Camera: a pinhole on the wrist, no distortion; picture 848 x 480 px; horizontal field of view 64.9 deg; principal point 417.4 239.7 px. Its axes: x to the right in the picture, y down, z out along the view. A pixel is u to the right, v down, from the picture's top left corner.
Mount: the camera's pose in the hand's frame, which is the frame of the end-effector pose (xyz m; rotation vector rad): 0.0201 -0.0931 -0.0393 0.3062 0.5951 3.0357
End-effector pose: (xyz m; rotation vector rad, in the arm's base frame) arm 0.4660 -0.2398 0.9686 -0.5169 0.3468 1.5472
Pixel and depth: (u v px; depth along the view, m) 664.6 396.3 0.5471
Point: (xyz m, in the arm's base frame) 0.4017 -0.0166 1.4646
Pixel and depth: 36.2 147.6 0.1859
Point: 0.4644 -0.0501 0.9699
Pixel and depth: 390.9 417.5 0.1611
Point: 0.5265 -0.1228 1.0484
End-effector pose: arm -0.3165 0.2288 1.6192 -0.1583 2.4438 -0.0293
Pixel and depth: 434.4 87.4 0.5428
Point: -0.1658 0.4453 1.2183
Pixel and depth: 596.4 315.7 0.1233
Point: -0.2660 0.1713 1.5504
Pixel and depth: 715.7 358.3 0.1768
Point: -0.1999 0.1837 1.5228
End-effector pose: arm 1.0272 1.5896 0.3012 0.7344 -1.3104 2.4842
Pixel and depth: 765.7 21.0 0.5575
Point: 1.1738 1.0493 0.2187
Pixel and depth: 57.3 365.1 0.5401
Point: 0.8197 1.2272 0.7324
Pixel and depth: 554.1 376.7 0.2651
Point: 1.1024 1.4224 0.4504
